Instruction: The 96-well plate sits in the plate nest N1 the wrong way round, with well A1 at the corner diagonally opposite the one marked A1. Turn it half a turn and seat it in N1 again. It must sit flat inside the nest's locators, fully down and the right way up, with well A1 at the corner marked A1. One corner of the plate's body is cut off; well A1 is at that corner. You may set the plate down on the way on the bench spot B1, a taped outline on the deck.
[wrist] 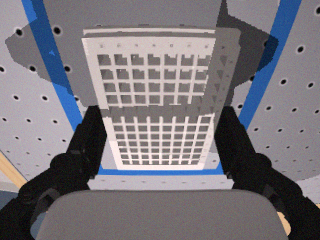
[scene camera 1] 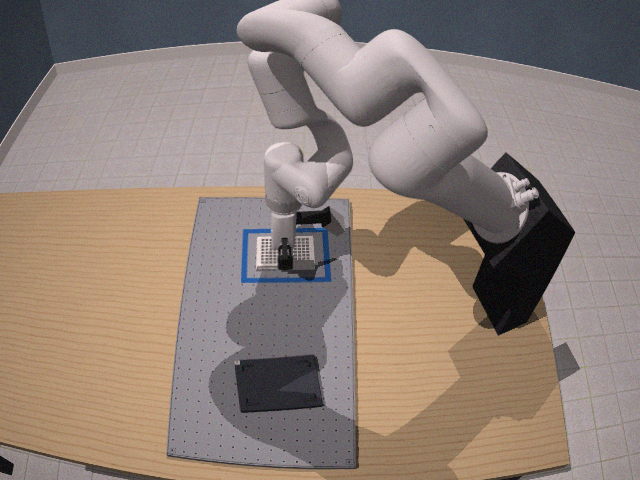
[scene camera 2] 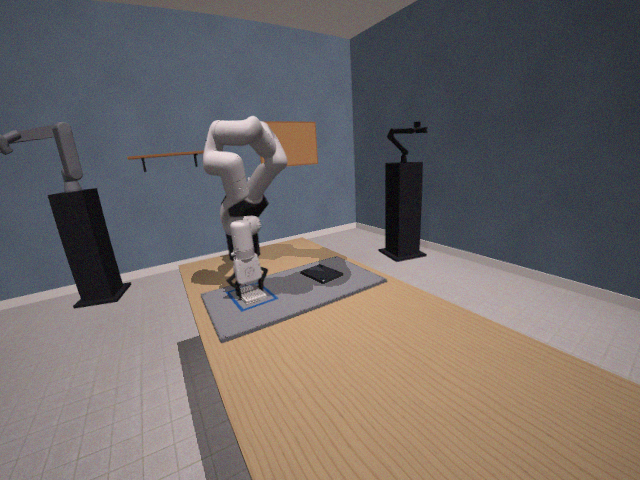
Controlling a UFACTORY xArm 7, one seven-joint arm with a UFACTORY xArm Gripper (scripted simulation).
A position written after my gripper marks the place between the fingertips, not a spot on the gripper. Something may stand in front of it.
I see my gripper (scene camera 1: 285, 251) and a white 96-well plate (scene camera 1: 303, 253).
The white 96-well plate also shows in the wrist view (wrist: 153, 52). My gripper shows as well in the wrist view (wrist: 160, 120).
